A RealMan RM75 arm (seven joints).
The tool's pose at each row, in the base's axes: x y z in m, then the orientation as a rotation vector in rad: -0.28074, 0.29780, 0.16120, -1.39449, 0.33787, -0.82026; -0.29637, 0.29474, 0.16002, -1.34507, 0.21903, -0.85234; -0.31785, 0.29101, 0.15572, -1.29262, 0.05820, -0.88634; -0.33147, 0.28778, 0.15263, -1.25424, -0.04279, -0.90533; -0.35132, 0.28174, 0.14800, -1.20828, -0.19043, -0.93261; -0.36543, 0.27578, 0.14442, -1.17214, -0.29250, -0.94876; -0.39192, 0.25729, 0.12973, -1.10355, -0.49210, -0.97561; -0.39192, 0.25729, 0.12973, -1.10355, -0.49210, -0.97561; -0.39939, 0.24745, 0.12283, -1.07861, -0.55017, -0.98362; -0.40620, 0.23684, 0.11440, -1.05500, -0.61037, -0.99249; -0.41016, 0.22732, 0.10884, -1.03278, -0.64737, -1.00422
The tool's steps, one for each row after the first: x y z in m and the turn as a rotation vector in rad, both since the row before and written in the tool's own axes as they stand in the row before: -0.00897, -0.00358, -0.01272, 0.08827, -0.04181, -0.07007; -0.01378, -0.00486, -0.01674, 0.10342, -0.06611, -0.09623; -0.00866, -0.00468, -0.01042, 0.06765, -0.04105, -0.06008; -0.01207, -0.00851, -0.01529, 0.08656, -0.06450, -0.09223; -0.00792, -0.00761, -0.01126, 0.06176, -0.04450, -0.06334; -0.01647, -0.01182, -0.02913, 0.11427, -0.09143, -0.12497; 0.00000, 0.00000, 0.00000, 0.00000, 0.00000, 0.00000; -0.00504, -0.00394, -0.01262, 0.03572, -0.02465, -0.03779; -0.00577, -0.00338, -0.01361, 0.03422, -0.02672, -0.03999; -0.00277, -0.00259, -0.01108, 0.02426, -0.01064, -0.03047
